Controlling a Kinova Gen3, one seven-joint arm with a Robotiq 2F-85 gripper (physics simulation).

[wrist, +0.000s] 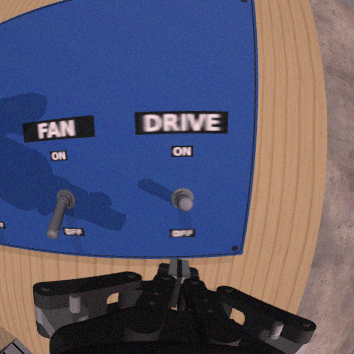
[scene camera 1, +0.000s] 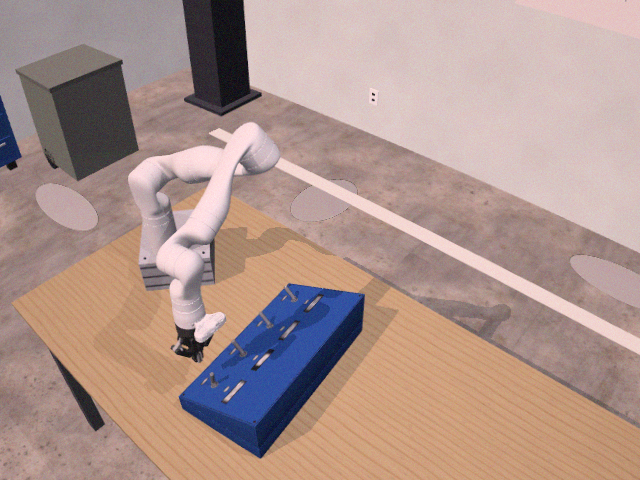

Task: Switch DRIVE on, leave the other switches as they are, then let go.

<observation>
My gripper shows in the wrist view and in scene camera 1. One and the same spot on my gripper: (scene camera 1: 196,350) is (wrist: 191,289).
</observation>
